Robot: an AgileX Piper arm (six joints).
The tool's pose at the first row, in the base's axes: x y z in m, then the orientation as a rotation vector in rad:
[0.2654, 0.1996, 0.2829, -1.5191, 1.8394, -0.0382]
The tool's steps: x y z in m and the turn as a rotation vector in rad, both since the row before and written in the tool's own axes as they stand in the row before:
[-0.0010, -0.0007, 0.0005, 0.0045, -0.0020, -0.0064]
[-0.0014, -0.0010, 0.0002, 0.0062, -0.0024, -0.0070]
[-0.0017, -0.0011, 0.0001, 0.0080, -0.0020, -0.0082]
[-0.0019, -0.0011, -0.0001, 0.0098, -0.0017, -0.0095]
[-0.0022, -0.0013, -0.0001, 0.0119, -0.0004, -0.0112]
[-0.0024, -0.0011, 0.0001, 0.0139, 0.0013, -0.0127]
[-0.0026, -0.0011, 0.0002, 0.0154, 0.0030, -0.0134]
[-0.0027, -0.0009, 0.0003, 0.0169, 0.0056, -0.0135]
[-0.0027, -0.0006, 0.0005, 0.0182, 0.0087, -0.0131]
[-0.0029, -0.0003, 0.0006, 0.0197, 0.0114, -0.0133]
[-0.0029, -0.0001, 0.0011, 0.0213, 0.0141, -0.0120]
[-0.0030, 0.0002, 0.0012, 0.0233, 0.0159, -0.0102]
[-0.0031, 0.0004, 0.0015, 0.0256, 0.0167, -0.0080]
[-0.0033, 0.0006, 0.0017, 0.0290, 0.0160, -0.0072]
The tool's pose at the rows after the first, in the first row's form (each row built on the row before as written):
[0.2663, 0.2005, 0.2834, -1.5214, 1.8318, -0.0438]
[0.2673, 0.2015, 0.2844, -1.5230, 1.8229, -0.0509]
[0.2683, 0.2027, 0.2857, -1.5245, 1.8129, -0.0605]
[0.2692, 0.2040, 0.2873, -1.5260, 1.8016, -0.0725]
[0.2702, 0.2055, 0.2891, -1.5277, 1.7894, -0.0882]
[0.2711, 0.2073, 0.2908, -1.5296, 1.7767, -0.1077]
[0.2720, 0.2093, 0.2925, -1.5313, 1.7643, -0.1301]
[0.2728, 0.2115, 0.2941, -1.5324, 1.7533, -0.1558]
[0.2735, 0.2139, 0.2954, -1.5325, 1.7444, -0.1848]
[0.2740, 0.2166, 0.2965, -1.5320, 1.7367, -0.2172]
[0.2747, 0.2196, 0.2971, -1.5293, 1.7313, -0.2524]
[0.2752, 0.2228, 0.2974, -1.5235, 1.7275, -0.2897]
[0.2758, 0.2262, 0.2974, -1.5138, 1.7247, -0.3283]
[0.2764, 0.2299, 0.2972, -1.5006, 1.7202, -0.3686]

